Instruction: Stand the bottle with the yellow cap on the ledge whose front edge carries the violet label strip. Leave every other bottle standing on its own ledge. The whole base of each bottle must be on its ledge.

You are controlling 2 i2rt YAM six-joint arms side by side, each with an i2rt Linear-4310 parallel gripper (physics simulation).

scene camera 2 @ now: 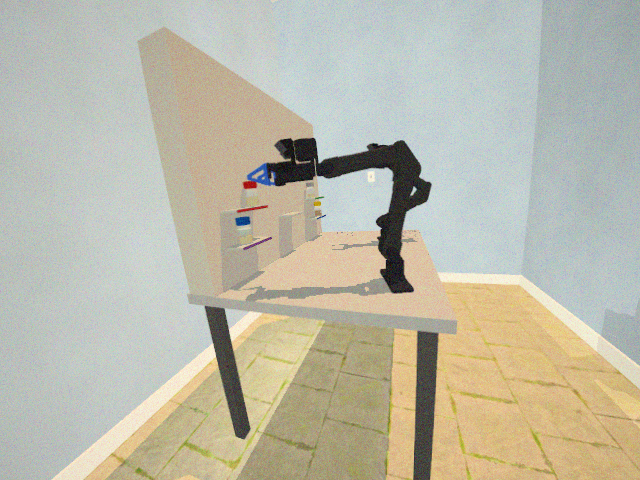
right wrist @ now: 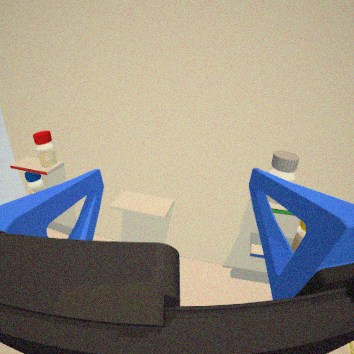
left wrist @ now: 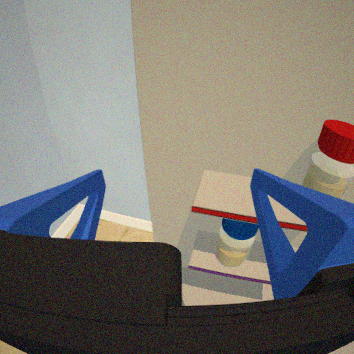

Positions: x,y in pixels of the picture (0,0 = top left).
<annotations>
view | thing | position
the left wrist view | left gripper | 177,177
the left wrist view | blue-capped bottle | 235,238
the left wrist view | tall beige panel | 229,93
</annotations>
